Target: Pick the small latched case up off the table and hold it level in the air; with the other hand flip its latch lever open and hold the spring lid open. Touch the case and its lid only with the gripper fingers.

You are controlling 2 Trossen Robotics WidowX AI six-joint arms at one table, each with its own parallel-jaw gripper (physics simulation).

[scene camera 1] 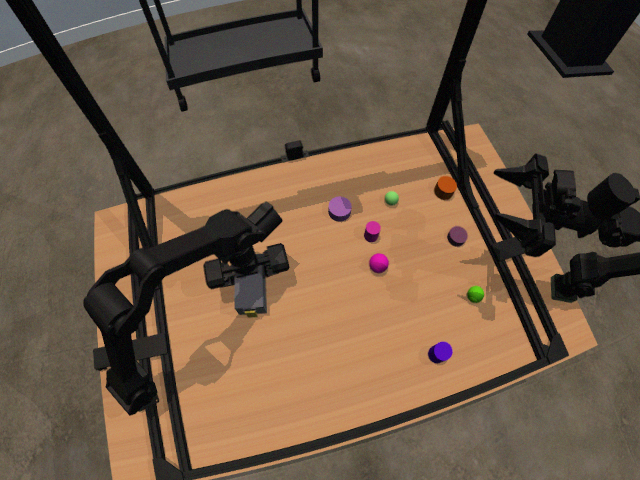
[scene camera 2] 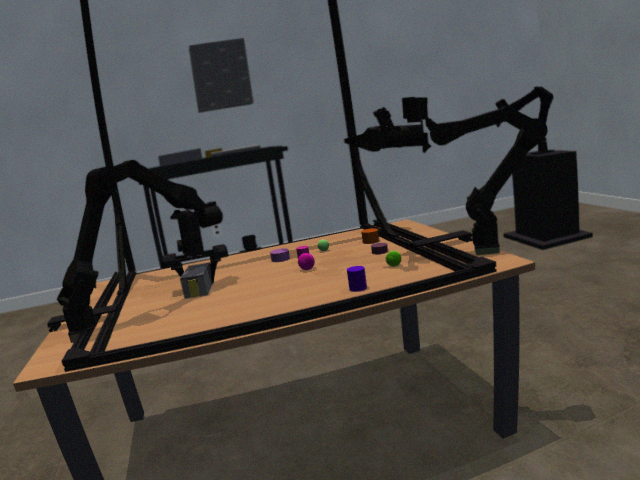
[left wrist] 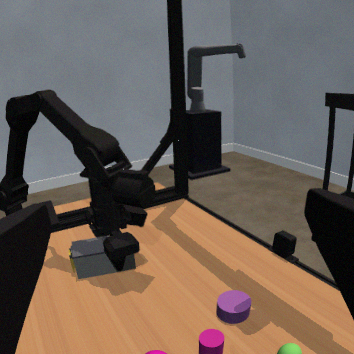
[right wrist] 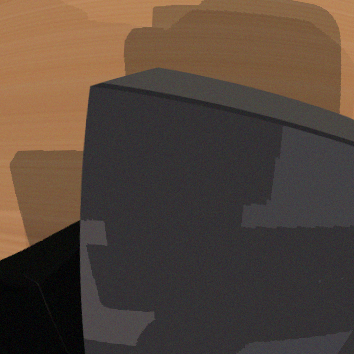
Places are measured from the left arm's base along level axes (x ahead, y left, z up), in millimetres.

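Pixels of known places: left gripper, fingertip midpoint: (scene camera 1: 494,192) (scene camera 2: 347,140) (left wrist: 178,210); right gripper, fingertip midpoint: (scene camera 1: 251,279) (left wrist: 113,261); left arm's base at its link origin: (scene camera 1: 565,287) (scene camera 2: 486,244); right arm's base at its link origin: (scene camera 1: 142,393) (scene camera 2: 81,328).
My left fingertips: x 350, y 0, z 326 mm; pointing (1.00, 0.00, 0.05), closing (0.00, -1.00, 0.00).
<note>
Ahead of a thing's pixels: the offset from my left fingertips to its top centre. Level surfaces: height alone.
The small grey case {441 mm ahead, 161 mm left, 286 mm down} (scene camera 1: 250,290) (scene camera 2: 196,281) (left wrist: 88,261) (right wrist: 193,211) rests on the wooden table {345 mm down} (scene camera 1: 347,381) at the left. Its lid is down, and its yellow latch {422 mm ahead, 223 mm left, 294 mm down} (scene camera 1: 249,312) (scene camera 2: 193,287) faces the table's front. My right gripper (scene camera 1: 248,273) (scene camera 2: 196,267) reaches down over the case's back half. Its fingers are against the case's two long sides, shut on it. One finger (left wrist: 119,249) shows against the near side in the left wrist view. My left gripper (scene camera 1: 499,196) (scene camera 2: 349,139) is open and empty. It hangs high beyond the table's right frame rail, far from the case.
Small shapes lie on the right half: a purple disc {278 mm ahead, 97 mm right, 317 mm down} (scene camera 1: 340,208) (left wrist: 233,306), a magenta cylinder {185 mm ahead, 45 mm right, 298 mm down} (scene camera 1: 371,230), a magenta ball {156 mm ahead, 36 mm left, 297 mm down} (scene camera 1: 378,262), two green balls {149 mm ahead, 158 mm right, 307 mm down} (scene camera 1: 391,197) {94 mm back, 66 mm left, 303 mm down} (scene camera 1: 475,293), an orange cylinder {4 mm ahead, 226 mm right, 307 mm down} (scene camera 1: 446,186), a dark purple disc {39 mm back, 88 mm right, 322 mm down} (scene camera 1: 457,235) and a violet cylinder {17 mm back, 224 mm left, 294 mm down} (scene camera 1: 440,351). Black frame rails (scene camera 1: 366,429) edge the table.
</note>
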